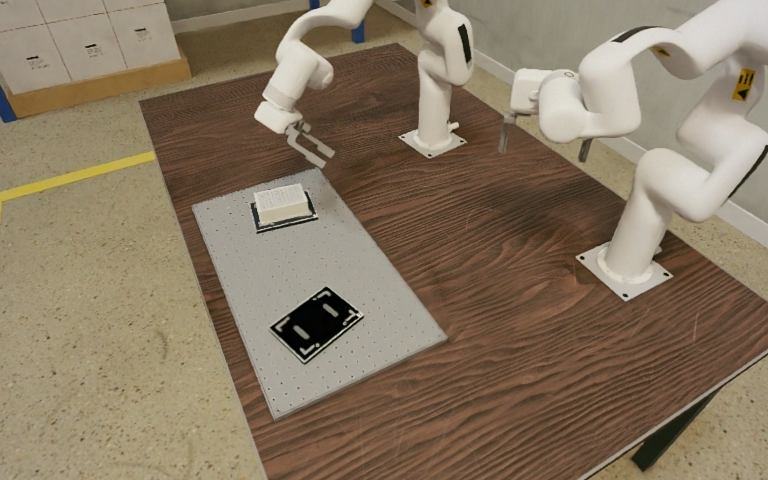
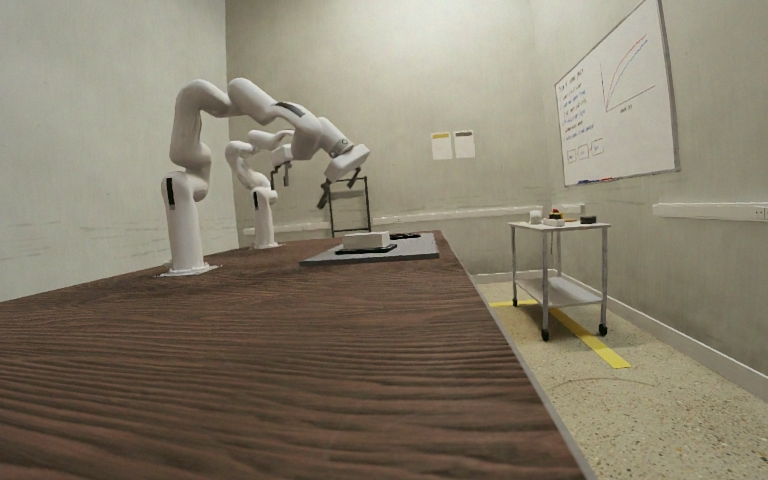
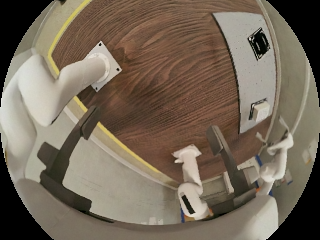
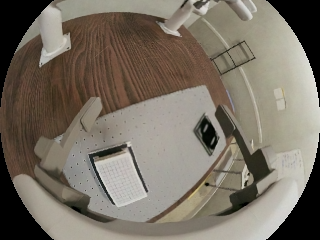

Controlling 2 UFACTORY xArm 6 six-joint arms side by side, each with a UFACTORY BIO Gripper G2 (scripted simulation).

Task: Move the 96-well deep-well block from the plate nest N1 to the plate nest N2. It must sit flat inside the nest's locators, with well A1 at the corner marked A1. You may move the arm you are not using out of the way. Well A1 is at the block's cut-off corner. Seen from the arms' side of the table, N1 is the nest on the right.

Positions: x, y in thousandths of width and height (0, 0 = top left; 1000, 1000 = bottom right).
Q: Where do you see a white deep-well block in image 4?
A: At 367, 715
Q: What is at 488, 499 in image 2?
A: A white deep-well block.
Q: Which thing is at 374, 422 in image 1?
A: A white deep-well block.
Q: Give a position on an arm base plate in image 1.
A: At 856, 578
